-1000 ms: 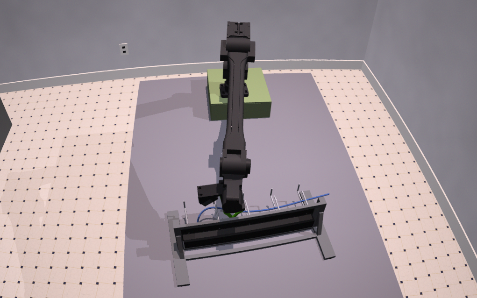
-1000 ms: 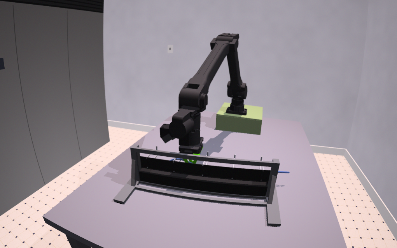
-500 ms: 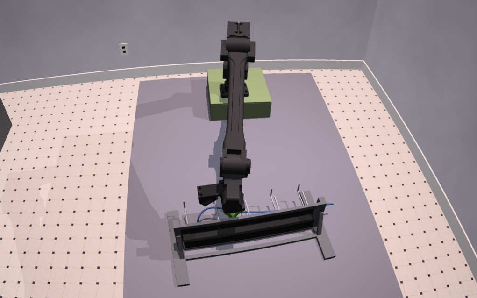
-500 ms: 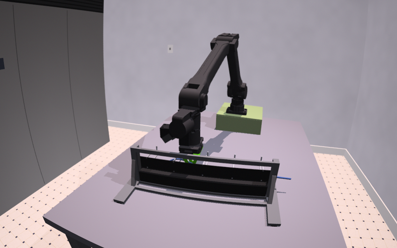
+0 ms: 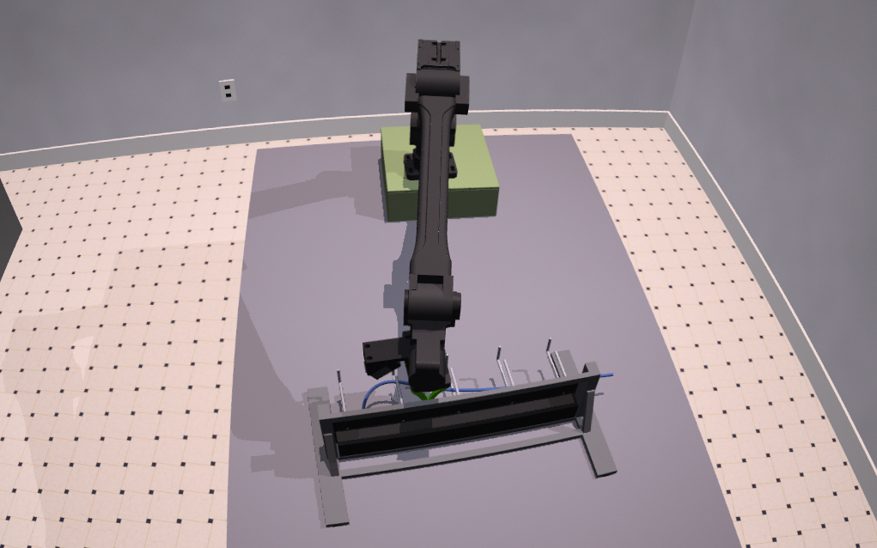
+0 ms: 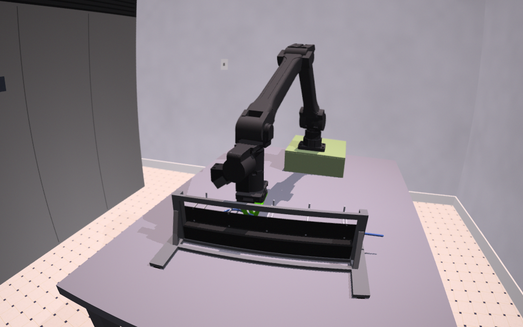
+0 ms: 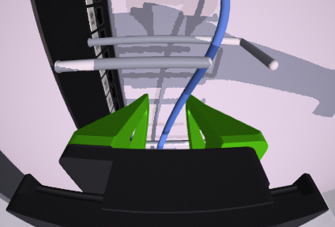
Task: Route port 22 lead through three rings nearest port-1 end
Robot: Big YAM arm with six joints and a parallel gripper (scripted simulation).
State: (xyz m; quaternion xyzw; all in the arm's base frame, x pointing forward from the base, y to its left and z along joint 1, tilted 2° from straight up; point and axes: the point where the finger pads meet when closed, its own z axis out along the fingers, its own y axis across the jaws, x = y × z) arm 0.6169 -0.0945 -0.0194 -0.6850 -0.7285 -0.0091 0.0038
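The rack lies 60 mm ahead of my hand, 50 mm to the left of it and 10 mm above it.
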